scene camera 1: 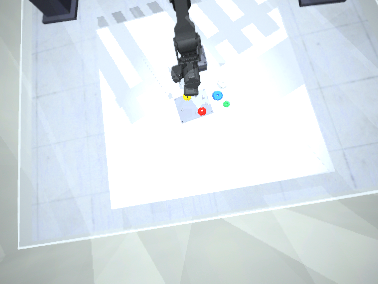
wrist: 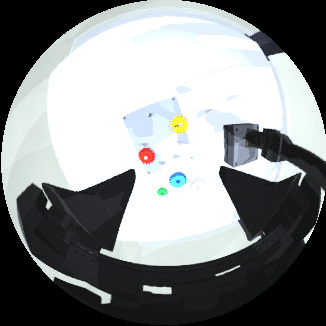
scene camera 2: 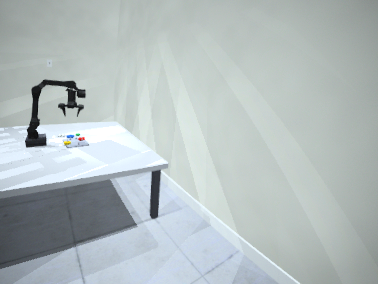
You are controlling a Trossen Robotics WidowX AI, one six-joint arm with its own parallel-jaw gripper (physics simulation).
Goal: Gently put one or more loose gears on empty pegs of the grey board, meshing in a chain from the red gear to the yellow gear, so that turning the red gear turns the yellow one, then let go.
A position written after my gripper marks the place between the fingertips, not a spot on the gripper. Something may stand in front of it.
My gripper (wrist: 178, 171) is open and holds nothing. I also see a grey board (wrist: 155, 131).
